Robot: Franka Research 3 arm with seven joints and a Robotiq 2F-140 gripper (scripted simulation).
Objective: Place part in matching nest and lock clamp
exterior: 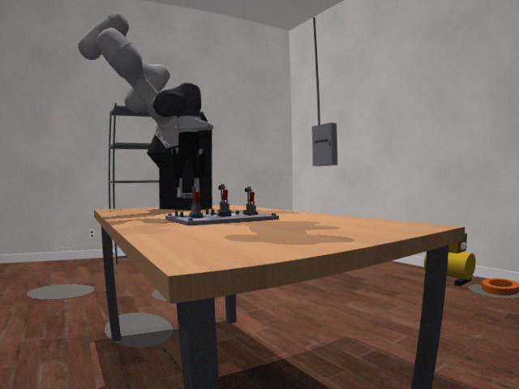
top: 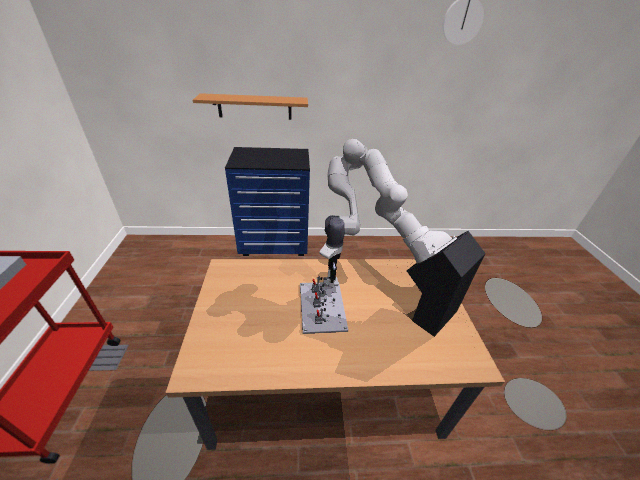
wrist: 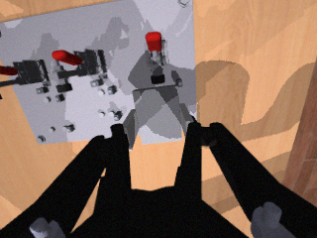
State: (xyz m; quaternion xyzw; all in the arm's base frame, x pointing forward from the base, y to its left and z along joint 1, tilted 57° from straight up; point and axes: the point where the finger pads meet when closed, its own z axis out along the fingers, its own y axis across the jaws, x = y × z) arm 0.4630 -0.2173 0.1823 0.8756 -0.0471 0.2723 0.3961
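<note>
Right now my hand is 3 cm above the grey block part. The rest, counted from my hand: grey fixture plate: 9 cm ahead, 8 cm to the left, 11 cm below.
</note>
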